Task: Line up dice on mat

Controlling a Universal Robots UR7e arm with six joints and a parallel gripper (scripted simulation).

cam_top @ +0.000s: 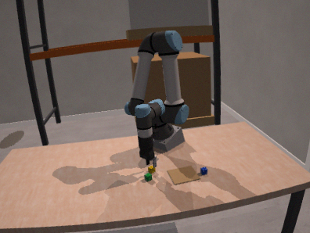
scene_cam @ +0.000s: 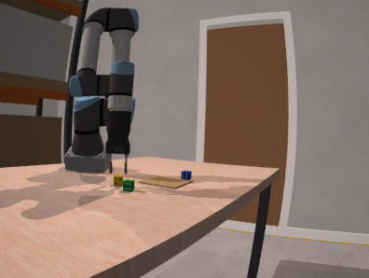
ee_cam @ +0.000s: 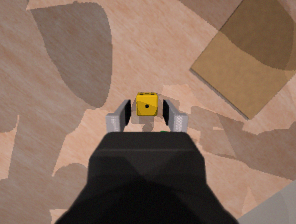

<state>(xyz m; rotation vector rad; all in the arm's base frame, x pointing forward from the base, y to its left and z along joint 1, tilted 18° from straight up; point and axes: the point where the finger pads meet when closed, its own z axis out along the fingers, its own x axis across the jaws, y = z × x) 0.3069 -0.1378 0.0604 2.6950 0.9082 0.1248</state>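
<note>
Right now the yellow die is 40 mm below my hand. The rest, counted from my hand: tan mat 90 mm ahead, 150 mm to the left, 50 mm below; green die 70 mm ahead, 30 mm to the right, 40 mm below; blue die 120 mm ahead, 260 mm to the left, 40 mm below.
</note>
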